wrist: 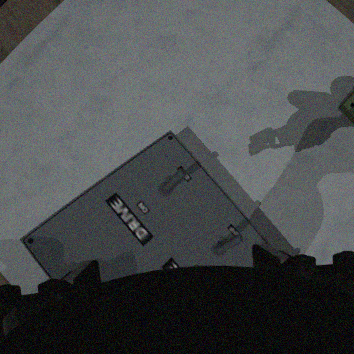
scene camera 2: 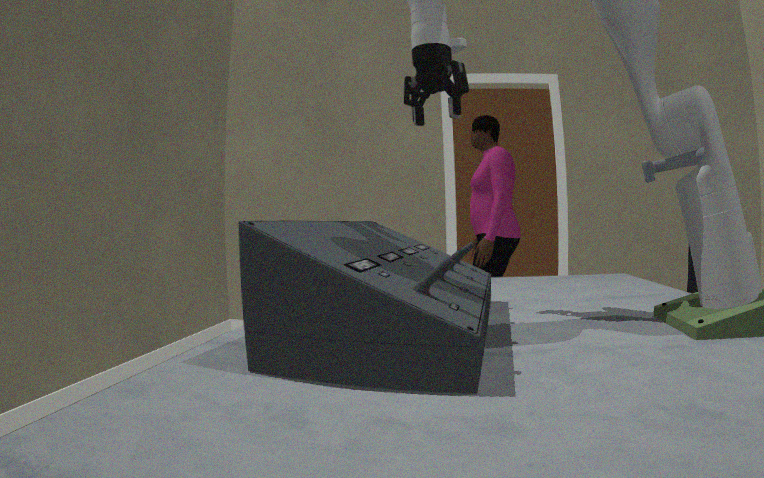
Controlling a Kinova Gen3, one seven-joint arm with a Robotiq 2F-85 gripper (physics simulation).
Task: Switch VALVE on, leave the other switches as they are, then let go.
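Pixels of known places: gripper, fingertip midpoint: [scene camera 2: 436,122]; arm's base, origin of the base link: [scene camera 2: 728,298].
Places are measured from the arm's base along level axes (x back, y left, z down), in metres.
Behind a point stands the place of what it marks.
A dark grey console [scene camera 2: 360,324] {x -0.564, y 0.078, z -0.026 m} [wrist: 75,232] {x -0.502, y -0.385, z -0.105 m} with a sloping panel stands on the table. Four label plates run across its panel; in the wrist view one [wrist: 129,219] {x -0.452, y -0.335, z -0.078 m} reads DRIVE, with a small ON plate [wrist: 143,207] {x -0.428, y -0.328, z -0.067 m} beside it. A second label [wrist: 171,263] {x -0.474, y -0.254, z -0.076 m} is mostly cut off. No label reading VALVE can be made out. The nearest lever [scene camera 2: 447,267] {x -0.472, y 0.040, z -0.075 m} in the scene view leans toward the console's low front edge. Two levers, one by DRIVE [wrist: 175,181] {x -0.373, y -0.308, z -0.075 m} and another [wrist: 227,242] {x -0.408, y -0.201, z -0.073 m}, show in the wrist view. My gripper [scene camera 2: 436,119] {x -0.426, y -0.272, z -0.311 m} [wrist: 176,270] {x -0.426, y -0.272, z -0.311 m} is open and empty, high above the console.
A person in a pink top [scene camera 2: 495,191] stands behind the console, before a brown door [scene camera 2: 538,180]. The arm's green base [scene camera 2: 698,325] {x -0.103, y 0.038, z 0.023 m} [wrist: 349,106] {x -0.064, y -0.095, z 0.022 m} is to the right. A wall [scene camera 2: 112,169] rises at the left.
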